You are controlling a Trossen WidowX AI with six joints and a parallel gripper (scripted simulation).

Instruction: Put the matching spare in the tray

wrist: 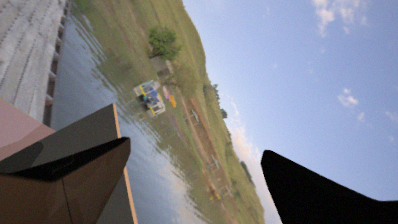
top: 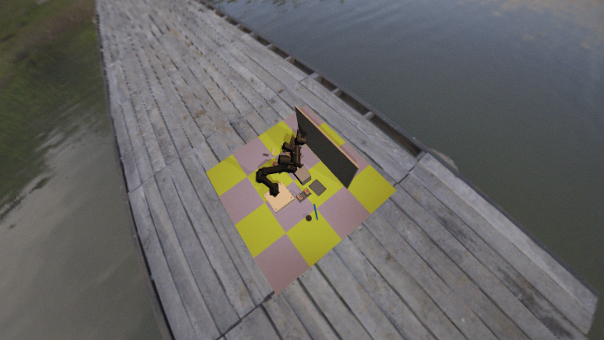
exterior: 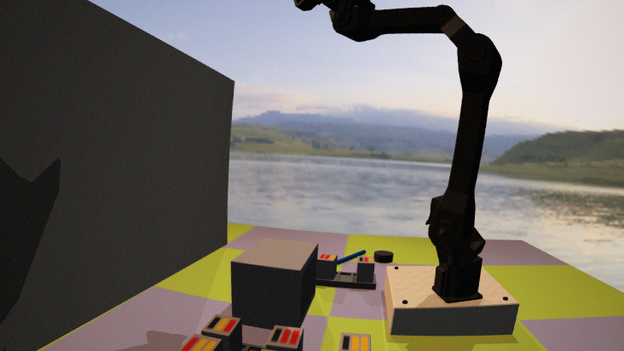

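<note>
My gripper tip is now 1 cm short of the tan spare, 14 cm to the right of it and 56 cm above it. From my gripper tip the other things lie so: mounted unit: 5 cm behind, 2 cm to the right, 55 cm below; then dark tray: 5 cm behind, 21 cm to the right, 60 cm below; then dark wall: 19 cm ahead, 8 cm to the right, 37 cm below.
</note>
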